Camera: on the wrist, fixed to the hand. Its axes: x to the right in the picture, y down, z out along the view.
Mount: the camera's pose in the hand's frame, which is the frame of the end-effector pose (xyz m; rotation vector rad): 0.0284 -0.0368 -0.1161 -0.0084 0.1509 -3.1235
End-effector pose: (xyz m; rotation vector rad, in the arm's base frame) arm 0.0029 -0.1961 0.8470 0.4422 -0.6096 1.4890
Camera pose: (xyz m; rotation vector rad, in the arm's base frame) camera 0.0510 -0.1035 0.7780 0.5347 0.5049 -1.4765
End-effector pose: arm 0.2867 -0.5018 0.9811 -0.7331 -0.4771 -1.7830
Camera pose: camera 0.2174 -0.5841 0.9173 -0.5127 0.6188 1.2433
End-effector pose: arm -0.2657 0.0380 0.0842 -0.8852 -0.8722 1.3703
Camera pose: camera -0.1445 0.0644 0.0683 0.7915 -0.8233 -1.4216
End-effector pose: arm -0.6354 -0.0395 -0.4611 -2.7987 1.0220 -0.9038
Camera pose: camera -0.6581 -0.0084 -0.3421 0.8469 2.3633 0.1549
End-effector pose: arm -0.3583 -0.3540 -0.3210 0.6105 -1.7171 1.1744
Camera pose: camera -0.2931 -0.2617 -0.2675 1.6250 0.6360 -1.0895
